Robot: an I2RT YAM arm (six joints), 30 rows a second.
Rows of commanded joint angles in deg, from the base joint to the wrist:
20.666, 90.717, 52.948, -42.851, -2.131, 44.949
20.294, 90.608, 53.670, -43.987, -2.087, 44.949
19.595, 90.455, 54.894, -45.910, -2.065, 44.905
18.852, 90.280, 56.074, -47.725, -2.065, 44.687
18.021, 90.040, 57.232, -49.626, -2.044, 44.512
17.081, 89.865, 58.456, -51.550, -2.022, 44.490
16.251, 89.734, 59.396, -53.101, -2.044, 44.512
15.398, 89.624, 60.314, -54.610, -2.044, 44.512
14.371, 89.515, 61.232, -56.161, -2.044, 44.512
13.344, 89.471, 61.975, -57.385, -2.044, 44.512
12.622, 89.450, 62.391, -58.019, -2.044, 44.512
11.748, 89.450, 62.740, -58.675, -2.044, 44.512
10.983, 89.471, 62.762, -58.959, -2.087, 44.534
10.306, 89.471, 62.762, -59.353, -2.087, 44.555
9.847, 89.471, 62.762, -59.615, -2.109, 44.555
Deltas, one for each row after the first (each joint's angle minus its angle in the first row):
-0.372, -0.109, 0.722, -1.136, 0.044, 0.000
-1.071, -0.262, 1.946, -3.059, 0.066, -0.044
-1.814, -0.437, 3.126, -4.874, 0.066, -0.262
-2.645, -0.677, 4.284, -6.775, 0.087, -0.437
-3.585, -0.852, 5.508, -8.699, 0.109, -0.459
-4.415, -0.983, 6.448, -10.250, 0.087, -0.437
-5.268, -1.093, 7.366, -11.759, 0.087, -0.437
-6.295, -1.202, 8.284, -13.310, 0.087, -0.437
-7.322, -1.246, 9.027, -14.534, 0.087, -0.437
-8.044, -1.267, 9.443, -15.168, 0.087, -0.437
-8.918, -1.267, 9.792, -15.824, 0.087, -0.437
-9.683, -1.246, 9.814, -16.108, 0.044, -0.415
-10.360, -1.246, 9.814, -16.502, 0.044, -0.394
-10.819, -1.246, 9.814, -16.764, 0.022, -0.394

